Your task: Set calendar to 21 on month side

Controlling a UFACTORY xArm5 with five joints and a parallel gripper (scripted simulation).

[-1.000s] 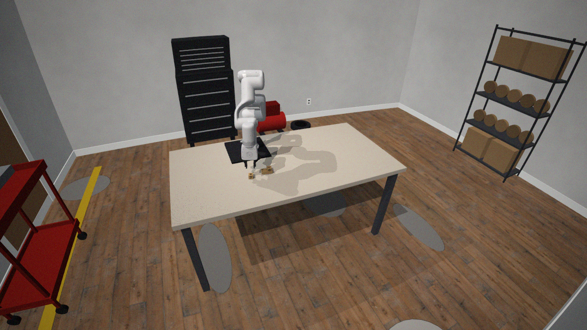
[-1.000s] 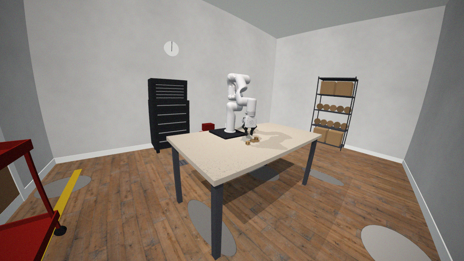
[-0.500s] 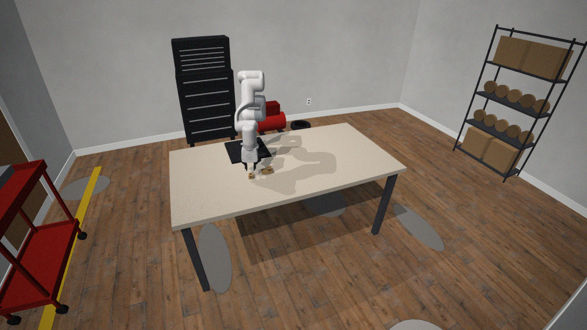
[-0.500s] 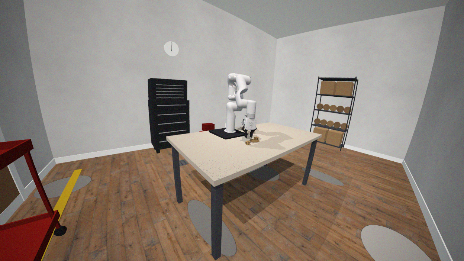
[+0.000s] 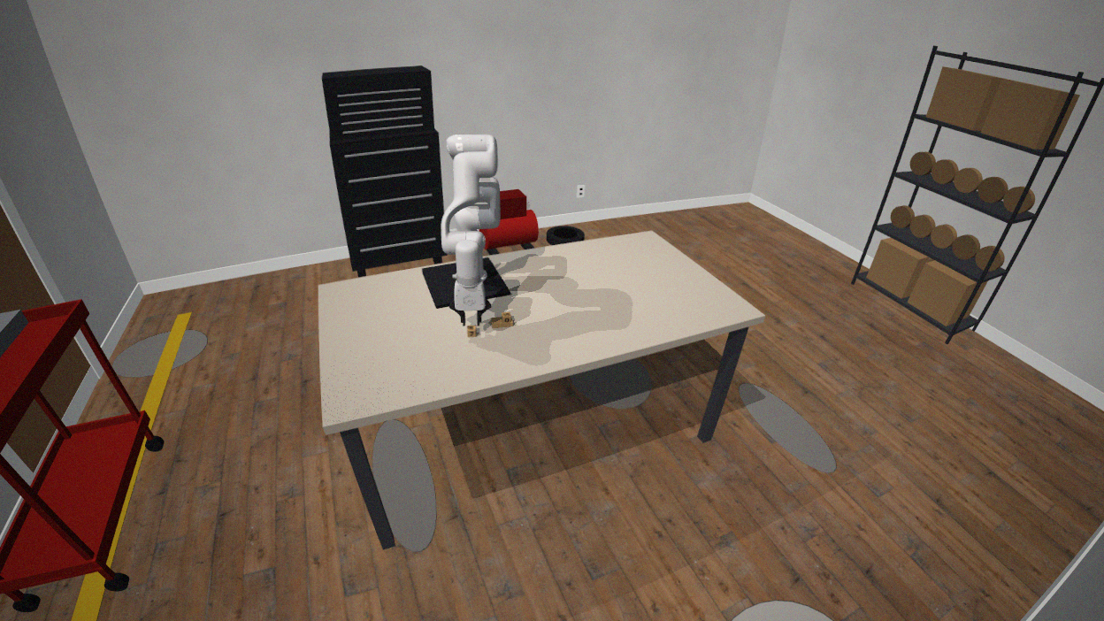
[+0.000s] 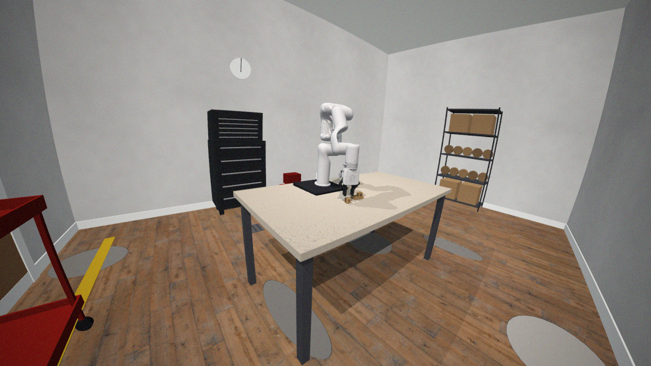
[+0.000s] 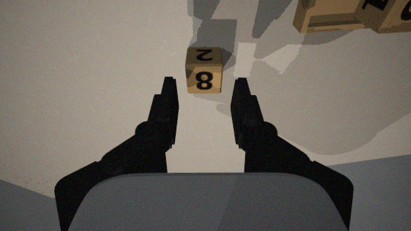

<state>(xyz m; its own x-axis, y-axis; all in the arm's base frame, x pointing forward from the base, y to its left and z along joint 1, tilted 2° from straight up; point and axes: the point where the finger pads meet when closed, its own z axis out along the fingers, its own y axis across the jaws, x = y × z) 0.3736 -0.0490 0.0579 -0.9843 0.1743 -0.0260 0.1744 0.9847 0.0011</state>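
The wooden digit cube lies 50 mm below my hand. Also, from my hand: wooden tray (40 mm behind, 110 mm to the left, 60 mm below).
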